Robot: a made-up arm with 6 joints.
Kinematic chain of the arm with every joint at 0, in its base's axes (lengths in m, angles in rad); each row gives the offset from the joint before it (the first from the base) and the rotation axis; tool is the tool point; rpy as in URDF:
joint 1: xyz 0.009 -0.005 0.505 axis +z
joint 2: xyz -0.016 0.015 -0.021 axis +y
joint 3: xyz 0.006 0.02 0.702 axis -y
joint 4: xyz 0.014 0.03 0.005 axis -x
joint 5: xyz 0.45 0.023 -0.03 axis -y
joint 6: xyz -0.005 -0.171 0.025 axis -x
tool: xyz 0.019 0.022 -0.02 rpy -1.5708 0 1.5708
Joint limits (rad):
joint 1: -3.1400..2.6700
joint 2: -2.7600..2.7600
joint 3: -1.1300..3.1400
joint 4: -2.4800..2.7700
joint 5: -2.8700..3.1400
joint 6: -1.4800..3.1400
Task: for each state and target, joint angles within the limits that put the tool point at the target. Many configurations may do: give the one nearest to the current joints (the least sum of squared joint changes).
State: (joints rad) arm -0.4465 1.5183 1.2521 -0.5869 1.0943 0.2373
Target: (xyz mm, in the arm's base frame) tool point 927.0 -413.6 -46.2
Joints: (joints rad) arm -0.3856 1.8547 1.2771 -0.6063 1.0779 0.2581
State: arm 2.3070 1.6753 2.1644 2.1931 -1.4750 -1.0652
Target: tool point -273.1 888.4 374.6
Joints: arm 1.7835 2.2307 2.6615 2.0892 -1.5293 -1.0092
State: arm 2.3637 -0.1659 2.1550 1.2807 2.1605 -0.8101
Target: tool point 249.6 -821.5 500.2
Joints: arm 1.8750 -0.9921 2.8645 1.4209 2.1361 -0.8072
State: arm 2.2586 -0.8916 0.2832 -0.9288 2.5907 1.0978
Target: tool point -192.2 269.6 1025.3
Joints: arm 2.2150 -0.1396 -0.1788 -0.9930 2.5898 1.1298
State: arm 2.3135 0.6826 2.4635 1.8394 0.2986 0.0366
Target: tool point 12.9 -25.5 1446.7
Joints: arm 2.3871 0.5055 2.5974 1.3452 0.2461 0.1385
